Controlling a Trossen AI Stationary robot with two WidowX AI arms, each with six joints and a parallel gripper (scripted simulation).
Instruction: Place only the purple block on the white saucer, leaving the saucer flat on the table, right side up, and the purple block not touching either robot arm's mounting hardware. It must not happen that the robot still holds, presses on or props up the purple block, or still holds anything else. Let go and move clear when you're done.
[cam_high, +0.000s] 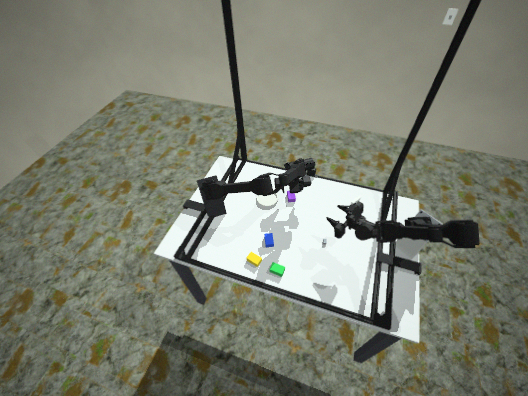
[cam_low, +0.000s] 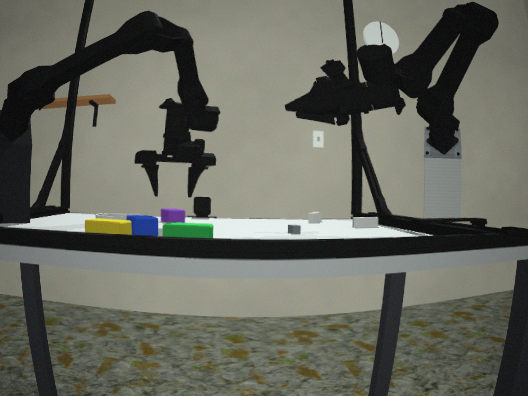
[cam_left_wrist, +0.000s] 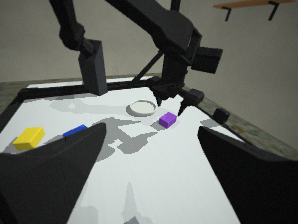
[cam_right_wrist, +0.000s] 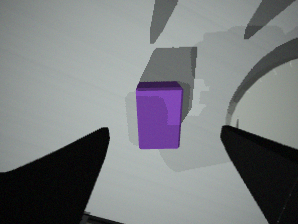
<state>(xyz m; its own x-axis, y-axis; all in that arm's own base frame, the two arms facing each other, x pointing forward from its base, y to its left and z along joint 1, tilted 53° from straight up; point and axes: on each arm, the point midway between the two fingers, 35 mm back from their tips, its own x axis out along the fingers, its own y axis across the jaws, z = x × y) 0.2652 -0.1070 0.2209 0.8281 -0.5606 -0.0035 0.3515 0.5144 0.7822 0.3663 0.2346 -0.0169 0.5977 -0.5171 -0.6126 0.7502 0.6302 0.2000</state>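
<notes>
The purple block lies 10 mm behind my right hand and 80 mm below it. From my right hand the other things lie so: small grey cube (240 mm ahead, 210 mm to the left, 80 mm below); then blue block (300 mm ahead, 50 mm to the right, 80 mm below); then white saucer (30 mm ahead, 130 mm to the right, 80 mm below).
</notes>
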